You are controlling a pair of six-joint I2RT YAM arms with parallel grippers.
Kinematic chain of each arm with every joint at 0, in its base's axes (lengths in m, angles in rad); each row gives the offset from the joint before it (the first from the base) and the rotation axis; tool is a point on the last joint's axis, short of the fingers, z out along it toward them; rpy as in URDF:
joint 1: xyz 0 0 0.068 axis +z
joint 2: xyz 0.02 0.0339 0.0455 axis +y
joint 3: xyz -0.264 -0.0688 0 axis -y
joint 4: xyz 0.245 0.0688 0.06 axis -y
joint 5: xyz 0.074 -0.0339 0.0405 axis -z
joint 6: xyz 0.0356 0 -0.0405 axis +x
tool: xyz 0 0 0 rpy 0 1.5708 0
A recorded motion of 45 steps. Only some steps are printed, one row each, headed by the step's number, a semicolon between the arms.
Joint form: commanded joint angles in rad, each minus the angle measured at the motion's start. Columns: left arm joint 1, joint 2, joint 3, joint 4, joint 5, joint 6; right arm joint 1, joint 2, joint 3, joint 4, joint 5, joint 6.
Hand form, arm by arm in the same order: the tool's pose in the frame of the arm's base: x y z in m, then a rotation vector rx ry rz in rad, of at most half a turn. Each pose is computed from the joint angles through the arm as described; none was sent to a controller.
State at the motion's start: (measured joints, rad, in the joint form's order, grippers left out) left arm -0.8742 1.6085 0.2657 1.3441 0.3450 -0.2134; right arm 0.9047 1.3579 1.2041 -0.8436 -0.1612 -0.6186
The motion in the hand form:
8: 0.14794 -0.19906 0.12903 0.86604 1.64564 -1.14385; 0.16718 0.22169 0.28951 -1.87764 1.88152 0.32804
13: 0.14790 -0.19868 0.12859 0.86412 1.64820 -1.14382; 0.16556 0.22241 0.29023 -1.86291 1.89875 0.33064
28: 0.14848 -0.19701 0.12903 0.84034 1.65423 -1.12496; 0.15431 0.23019 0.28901 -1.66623 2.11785 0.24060
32: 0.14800 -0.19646 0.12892 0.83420 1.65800 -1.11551; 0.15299 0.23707 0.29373 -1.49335 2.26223 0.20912
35: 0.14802 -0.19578 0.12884 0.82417 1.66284 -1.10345; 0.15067 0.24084 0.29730 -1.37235 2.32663 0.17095
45: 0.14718 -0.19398 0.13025 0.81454 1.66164 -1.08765; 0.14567 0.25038 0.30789 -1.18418 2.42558 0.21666
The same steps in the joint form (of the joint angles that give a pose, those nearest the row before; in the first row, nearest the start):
8: -0.0025 0.0420 -0.0141 -0.1001 0.0481 -0.0320; -0.0027 0.0372 -0.0015 -0.0398 -0.0164 -0.0031
13: -0.0017 0.0433 -0.0157 -0.0986 0.0477 -0.0335; 0.0042 0.0356 0.0001 -0.0424 -0.0111 0.0194
28: 0.0014 0.0369 -0.0203 -0.0985 0.0243 -0.0366; 0.0713 0.0441 0.0092 -0.0690 0.1285 0.2692
32: -0.0002 0.0331 -0.0233 -0.1016 0.0130 -0.0355; 0.0971 0.0723 0.0556 -0.1082 0.1934 0.4461
35: -0.0003 0.0298 -0.0256 -0.1047 -0.0008 -0.0350; 0.1186 0.0826 0.0791 -0.1261 0.2534 0.5553
45: -0.0004 0.0133 -0.0325 -0.1123 -0.0169 -0.0306; 0.1530 0.1058 0.1404 -0.1591 0.2739 0.7422

